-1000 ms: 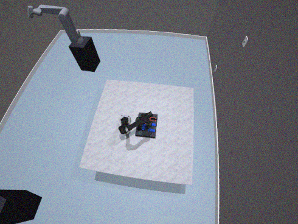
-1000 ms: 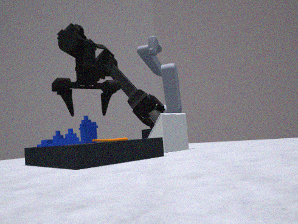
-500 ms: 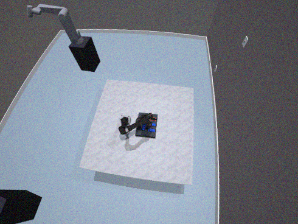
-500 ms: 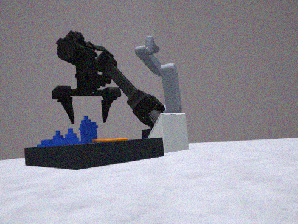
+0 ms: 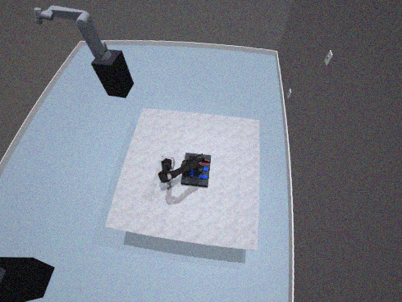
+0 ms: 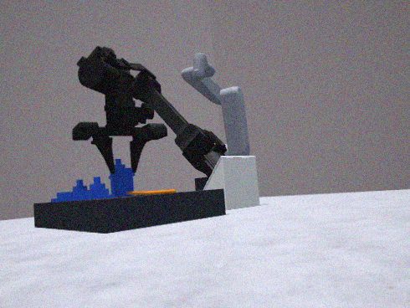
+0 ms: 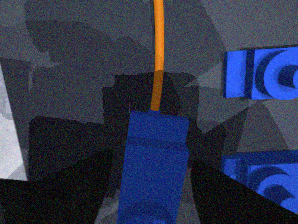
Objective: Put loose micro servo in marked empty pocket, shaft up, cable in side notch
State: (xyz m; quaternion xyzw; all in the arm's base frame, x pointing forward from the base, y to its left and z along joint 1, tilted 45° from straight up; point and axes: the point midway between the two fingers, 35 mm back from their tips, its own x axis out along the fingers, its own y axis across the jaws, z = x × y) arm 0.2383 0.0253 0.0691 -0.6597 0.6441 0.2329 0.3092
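Right now the robot deck is 2 cm behind my gripper tip, 4 cm to the left of it and 7 cm below it.
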